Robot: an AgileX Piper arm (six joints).
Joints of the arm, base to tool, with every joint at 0 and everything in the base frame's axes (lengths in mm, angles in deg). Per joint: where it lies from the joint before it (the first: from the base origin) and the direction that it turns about. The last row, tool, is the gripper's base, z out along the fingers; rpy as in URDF.
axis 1: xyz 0 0 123 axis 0 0 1
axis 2: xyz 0 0 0 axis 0 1 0
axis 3: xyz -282.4 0 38.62 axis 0 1 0
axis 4: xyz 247.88 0 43.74 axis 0.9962 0 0.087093
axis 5: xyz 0 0 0 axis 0 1 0
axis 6: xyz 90.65 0 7.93 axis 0.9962 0 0.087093
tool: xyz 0 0 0 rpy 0 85.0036 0
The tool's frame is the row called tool.
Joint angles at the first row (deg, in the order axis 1, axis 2, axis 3, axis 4, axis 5, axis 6):
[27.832, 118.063, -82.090, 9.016, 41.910, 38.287]
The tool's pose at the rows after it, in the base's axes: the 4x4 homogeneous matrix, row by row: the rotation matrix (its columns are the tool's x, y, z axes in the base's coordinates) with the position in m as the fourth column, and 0 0 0 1 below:
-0.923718 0.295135 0.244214 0.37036; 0.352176 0.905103 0.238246 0.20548; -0.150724 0.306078 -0.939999 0.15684; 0 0 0 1
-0.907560 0.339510 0.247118 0.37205; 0.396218 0.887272 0.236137 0.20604; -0.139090 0.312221 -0.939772 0.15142; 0 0 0 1
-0.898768 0.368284 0.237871 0.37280; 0.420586 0.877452 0.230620 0.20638; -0.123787 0.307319 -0.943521 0.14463; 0 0 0 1
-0.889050 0.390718 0.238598 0.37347; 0.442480 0.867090 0.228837 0.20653; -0.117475 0.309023 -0.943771 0.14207; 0 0 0 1
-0.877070 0.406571 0.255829 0.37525; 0.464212 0.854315 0.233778 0.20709; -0.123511 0.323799 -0.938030 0.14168; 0 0 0 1
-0.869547 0.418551 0.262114 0.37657; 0.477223 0.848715 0.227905 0.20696; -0.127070 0.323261 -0.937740 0.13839; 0 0 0 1
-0.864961 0.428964 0.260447 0.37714; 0.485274 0.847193 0.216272 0.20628; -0.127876 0.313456 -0.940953 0.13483; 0 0 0 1
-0.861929 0.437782 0.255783 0.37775; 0.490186 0.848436 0.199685 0.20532; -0.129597 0.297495 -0.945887 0.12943; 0 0 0 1
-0.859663 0.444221 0.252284 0.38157; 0.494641 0.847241 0.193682 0.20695; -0.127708 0.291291 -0.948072 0.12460; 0 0 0 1
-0.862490 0.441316 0.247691 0.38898; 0.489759 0.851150 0.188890 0.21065; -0.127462 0.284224 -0.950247 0.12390; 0 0 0 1
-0.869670 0.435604 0.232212 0.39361; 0.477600 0.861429 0.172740 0.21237; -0.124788 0.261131 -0.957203 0.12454; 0 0 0 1
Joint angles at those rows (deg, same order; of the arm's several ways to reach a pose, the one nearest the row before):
[27.832, 118.274, -82.089, 8.660, 39.943, 41.602]
[27.832, 119.064, -82.090, 8.530, 39.052, 44.389]
[27.832, 119.997, -82.090, 8.530, 38.773, 45.985]
[27.831, 120.363, -82.090, 8.419, 38.414, 47.454]
[27.831, 120.494, -82.090, 8.300, 37.209, 48.772]
[27.832, 120.971, -82.090, 7.643, 36.528, 50.006]
[27.832, 121.440, -82.091, 6.735, 36.440, 51.189]
[27.832, 122.148, -82.090, 5.527, 36.406, 52.400]
[27.831, 123.450, -83.282, 5.143, 36.640, 53.007]
[27.832, 125.088, -86.215, 4.757, 38.303, 53.077]
[27.832, 126.216, -88.670, 3.885, 40.880, 53.077]

